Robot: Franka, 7 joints.
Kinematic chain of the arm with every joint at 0, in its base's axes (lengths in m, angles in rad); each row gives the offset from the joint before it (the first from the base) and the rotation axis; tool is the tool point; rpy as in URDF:
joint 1: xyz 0 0 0.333 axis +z
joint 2: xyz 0 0 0 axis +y
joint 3: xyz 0 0 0.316 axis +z
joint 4: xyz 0.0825 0 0 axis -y
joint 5: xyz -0.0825 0 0.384 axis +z
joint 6: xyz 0 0 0 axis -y
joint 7: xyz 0.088 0 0 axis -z
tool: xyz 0 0 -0.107 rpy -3.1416 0 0
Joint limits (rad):
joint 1: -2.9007..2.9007
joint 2: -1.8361..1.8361
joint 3: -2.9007..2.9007
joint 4: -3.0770..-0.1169
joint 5: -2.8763..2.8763
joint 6: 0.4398..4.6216
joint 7: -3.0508..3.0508
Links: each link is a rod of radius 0.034 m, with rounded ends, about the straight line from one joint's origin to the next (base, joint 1, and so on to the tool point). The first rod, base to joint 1, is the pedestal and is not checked.
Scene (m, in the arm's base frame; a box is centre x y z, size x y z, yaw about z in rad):
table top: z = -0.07
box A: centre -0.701 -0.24 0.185 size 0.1 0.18 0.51 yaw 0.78
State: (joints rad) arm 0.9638 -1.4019 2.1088 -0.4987 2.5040 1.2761 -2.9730
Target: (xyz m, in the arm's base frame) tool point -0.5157 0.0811 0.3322
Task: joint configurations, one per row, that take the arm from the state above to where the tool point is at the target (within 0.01 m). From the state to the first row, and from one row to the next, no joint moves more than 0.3 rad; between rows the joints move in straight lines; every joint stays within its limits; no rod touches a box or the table.
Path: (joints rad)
1: 0.9475 -1.2366 2.0017 -0.6021 2.2146 1.3309 -2.9924
2: 0.9312 -1.0713 1.8947 -0.7056 1.9253 1.3857 -3.0119
3: 0.9148 -0.9059 1.7876 -0.8090 1.6359 1.4406 -3.0314
4: 0.8985 -0.7406 1.6806 -0.9125 1.3466 1.4954 -3.0508
5: 0.8812 -0.8222 1.6608 -1.2053 1.4738 1.2651 -3.0314
6: 0.8638 -0.9038 1.6409 -1.4982 1.6011 1.0347 -3.0119
7: 0.8465 -0.9854 1.6211 -1.7911 1.7283 0.8044 -2.9924
8: 0.8292 -1.0670 1.6013 -2.0840 1.8556 0.5741 -2.9730

